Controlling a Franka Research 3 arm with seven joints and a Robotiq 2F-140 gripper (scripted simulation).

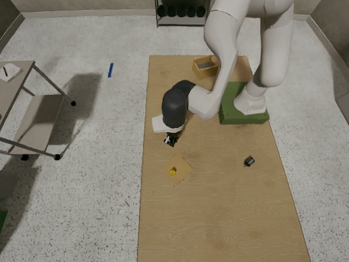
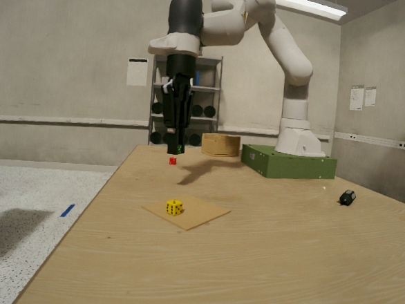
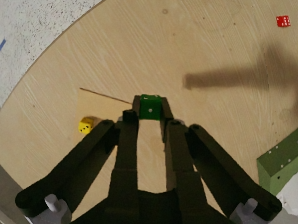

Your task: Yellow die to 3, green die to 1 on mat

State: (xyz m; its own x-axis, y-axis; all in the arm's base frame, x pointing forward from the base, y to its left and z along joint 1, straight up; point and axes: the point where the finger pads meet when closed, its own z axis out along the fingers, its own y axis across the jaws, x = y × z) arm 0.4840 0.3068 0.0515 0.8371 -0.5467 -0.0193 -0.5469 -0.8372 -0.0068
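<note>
My gripper is now 13 cm to the right of the tan mat, 13 cm above it and 3 cm past it. From my hand the other things lie so: red die: 35 cm to the right, 12 cm below, 1 cm ahead; yellow die: 15 cm to the left, 12 cm below; green die: 2 cm below.
</note>
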